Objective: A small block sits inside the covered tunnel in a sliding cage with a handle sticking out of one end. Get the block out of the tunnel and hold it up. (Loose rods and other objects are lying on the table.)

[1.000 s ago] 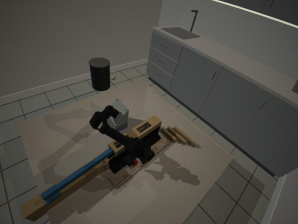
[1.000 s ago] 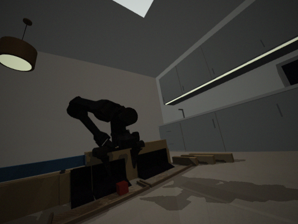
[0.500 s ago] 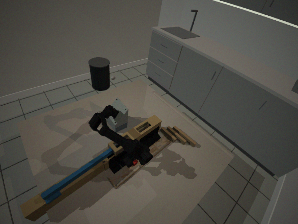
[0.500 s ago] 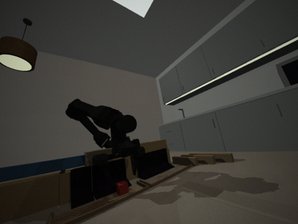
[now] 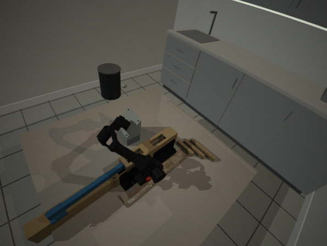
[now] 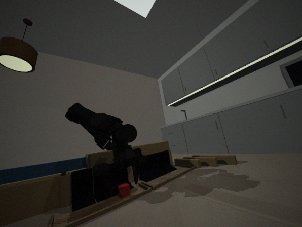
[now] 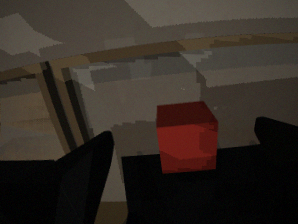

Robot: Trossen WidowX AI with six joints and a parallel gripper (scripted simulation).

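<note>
The red block is 10 mm behind my gripper tip and 10 mm below it. Round my gripper tip: tan tunnel 110 mm behind, 120 mm to the right, 50 mm above.
</note>
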